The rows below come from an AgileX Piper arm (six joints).
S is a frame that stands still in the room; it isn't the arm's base.
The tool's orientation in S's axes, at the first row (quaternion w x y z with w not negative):
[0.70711 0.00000 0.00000 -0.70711]
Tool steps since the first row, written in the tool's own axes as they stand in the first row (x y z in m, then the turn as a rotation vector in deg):
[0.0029 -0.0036 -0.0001 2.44 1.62 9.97]
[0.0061 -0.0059 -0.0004 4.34 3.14 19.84]
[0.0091 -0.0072 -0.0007 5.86 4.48 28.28]
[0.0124 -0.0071 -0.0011 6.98 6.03 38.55]
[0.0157 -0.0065 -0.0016 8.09 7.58 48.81]
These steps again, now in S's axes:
[-0.0036 -0.0029 -0.0001 1.62 -2.44 9.97]
[-0.0059 -0.0061 -0.0004 3.14 -4.34 19.84]
[-0.0072 -0.0091 -0.0007 4.48 -5.86 28.28]
[-0.0071 -0.0124 -0.0011 6.03 -6.98 38.55]
[-0.0065 -0.0157 -0.0016 7.58 -8.09 48.81]

